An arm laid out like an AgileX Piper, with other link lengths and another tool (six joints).
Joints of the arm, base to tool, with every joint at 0 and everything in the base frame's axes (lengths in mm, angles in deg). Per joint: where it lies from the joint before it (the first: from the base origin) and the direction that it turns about. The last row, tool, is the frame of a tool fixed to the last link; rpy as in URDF.
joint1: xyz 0 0 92.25 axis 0 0 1
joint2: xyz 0 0 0 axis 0 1 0
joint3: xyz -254.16 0 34.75 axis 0 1 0
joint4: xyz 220.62 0 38.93 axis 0.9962 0 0.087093
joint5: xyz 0 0 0 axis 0 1 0
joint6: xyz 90.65 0 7.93 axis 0.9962 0 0.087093
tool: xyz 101.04 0 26.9 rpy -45.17 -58.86 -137.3
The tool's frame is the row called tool.
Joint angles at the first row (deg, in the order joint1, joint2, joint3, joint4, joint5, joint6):
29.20 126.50 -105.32 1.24 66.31 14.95
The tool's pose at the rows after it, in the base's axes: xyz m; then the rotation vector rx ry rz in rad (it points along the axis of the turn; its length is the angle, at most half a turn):
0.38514, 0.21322, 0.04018, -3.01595, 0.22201, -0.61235
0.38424, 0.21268, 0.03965, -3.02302, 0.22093, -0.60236
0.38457, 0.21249, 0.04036, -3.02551, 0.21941, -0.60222
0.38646, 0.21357, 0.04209, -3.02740, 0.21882, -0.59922
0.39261, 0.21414, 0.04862, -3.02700, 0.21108, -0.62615
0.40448, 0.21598, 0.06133, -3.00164, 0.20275, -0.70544
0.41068, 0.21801, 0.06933, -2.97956, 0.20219, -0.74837
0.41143, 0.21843, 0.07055, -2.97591, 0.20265, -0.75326
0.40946, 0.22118, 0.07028, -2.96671, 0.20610, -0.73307
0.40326, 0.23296, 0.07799, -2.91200, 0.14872, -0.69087
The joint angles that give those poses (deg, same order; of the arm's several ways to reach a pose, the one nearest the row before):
29.20 126.86 -105.54 0.95 66.86 14.95
29.20 127.03 -105.80 0.93 67.45 14.95
29.21 127.13 -106.18 0.82 67.83 14.95
29.20 127.75 -107.78 0.82 68.96 14.95
29.20 128.43 -110.60 0.00 70.42 14.95
29.20 128.66 -113.68 -1.36 70.47 14.95
29.21 128.66 -115.29 -1.77 70.27 14.95
29.20 128.66 -115.54 -1.77 70.27 14.95
29.20 128.66 -115.54 -0.69 70.38 14.73
29.20 127.71 -115.54 3.26 70.45 11.20

